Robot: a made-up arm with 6 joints.
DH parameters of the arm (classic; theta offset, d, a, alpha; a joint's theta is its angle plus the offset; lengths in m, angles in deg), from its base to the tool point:
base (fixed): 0 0.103 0 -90
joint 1: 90 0.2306 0.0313 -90
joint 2: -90 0.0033 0.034 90
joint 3: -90 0.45 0.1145 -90
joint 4: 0 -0.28 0.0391 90
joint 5: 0 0.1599 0.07 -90
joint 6: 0 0.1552 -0.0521 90
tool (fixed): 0 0.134 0 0
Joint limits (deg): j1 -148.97..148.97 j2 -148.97..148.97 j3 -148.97..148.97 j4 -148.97..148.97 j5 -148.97..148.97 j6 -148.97..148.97
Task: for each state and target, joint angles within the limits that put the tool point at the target. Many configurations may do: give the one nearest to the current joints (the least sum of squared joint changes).
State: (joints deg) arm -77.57 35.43 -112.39 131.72 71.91 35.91
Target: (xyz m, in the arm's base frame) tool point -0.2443 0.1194 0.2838
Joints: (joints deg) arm -46.89 31.57 -80.70 144.56 57.00 49.21
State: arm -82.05 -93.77 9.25 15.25 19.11 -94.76
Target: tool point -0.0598 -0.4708 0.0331
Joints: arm -84.96 -66.21 -27.84 16.34 54.29 -53.27
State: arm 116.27 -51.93 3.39 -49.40 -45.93 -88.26
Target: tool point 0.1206 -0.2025 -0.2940
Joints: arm 139.40 -40.31 12.74 -39.88 -47.31 -97.27
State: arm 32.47 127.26 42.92 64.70 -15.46 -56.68
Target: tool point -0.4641 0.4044 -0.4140
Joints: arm 62.42 143.75 60.55 49.00 -5.42 -38.98
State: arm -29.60 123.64 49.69 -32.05 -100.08 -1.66
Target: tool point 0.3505 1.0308 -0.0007
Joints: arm -21.56 116.74 37.23 -33.94 -101.28 10.19
